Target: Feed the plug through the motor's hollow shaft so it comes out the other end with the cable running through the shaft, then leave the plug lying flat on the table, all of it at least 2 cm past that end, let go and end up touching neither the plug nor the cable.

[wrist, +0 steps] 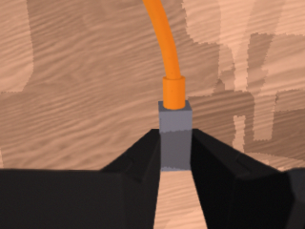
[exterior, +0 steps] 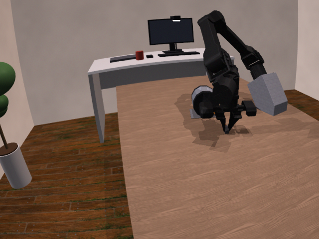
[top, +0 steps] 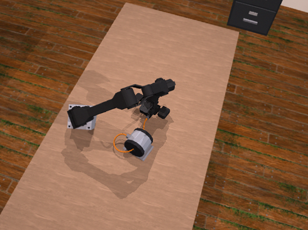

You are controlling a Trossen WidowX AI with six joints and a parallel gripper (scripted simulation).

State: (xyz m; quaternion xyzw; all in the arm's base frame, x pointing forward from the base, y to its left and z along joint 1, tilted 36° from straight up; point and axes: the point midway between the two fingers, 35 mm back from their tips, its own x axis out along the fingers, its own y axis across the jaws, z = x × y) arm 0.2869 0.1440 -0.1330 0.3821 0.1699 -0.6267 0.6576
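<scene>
The grey plug lies 1 cm to the right of my hand and 3 cm below it.
</scene>
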